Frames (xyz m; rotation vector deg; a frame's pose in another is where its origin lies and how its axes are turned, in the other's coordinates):
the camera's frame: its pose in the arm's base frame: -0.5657 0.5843 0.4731 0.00 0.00 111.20
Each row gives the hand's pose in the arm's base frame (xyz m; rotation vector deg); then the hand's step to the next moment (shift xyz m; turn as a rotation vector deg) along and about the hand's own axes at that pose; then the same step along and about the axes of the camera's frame.
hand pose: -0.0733 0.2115 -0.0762 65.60 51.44 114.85
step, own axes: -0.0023 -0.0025 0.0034 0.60 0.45 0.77
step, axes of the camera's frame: -0.0013 -0.0043 -0.0017 0.26 -0.48 0.93
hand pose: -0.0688 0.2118 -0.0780 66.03 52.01 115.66
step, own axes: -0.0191 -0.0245 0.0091 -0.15 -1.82 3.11
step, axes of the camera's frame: -0.0066 -0.0195 -0.0250 0.42 -3.56 -0.36
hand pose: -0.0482 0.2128 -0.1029 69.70 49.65 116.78
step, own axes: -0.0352 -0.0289 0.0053 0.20 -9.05 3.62
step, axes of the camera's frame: -0.0162 -0.0189 -0.0385 4.30 -6.69 -5.64
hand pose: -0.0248 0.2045 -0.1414 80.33 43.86 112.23
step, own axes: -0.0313 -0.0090 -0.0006 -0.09 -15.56 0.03
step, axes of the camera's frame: -0.0197 -0.0018 -0.0259 8.57 -5.73 -11.66
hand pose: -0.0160 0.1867 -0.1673 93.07 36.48 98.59
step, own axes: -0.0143 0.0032 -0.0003 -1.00 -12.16 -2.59
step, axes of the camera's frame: -0.0116 0.0054 -0.0071 7.22 -1.90 -9.99
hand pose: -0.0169 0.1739 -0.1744 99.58 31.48 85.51
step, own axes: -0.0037 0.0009 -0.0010 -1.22 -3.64 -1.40
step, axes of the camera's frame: -0.0021 0.0029 -0.0016 1.97 0.37 -3.56
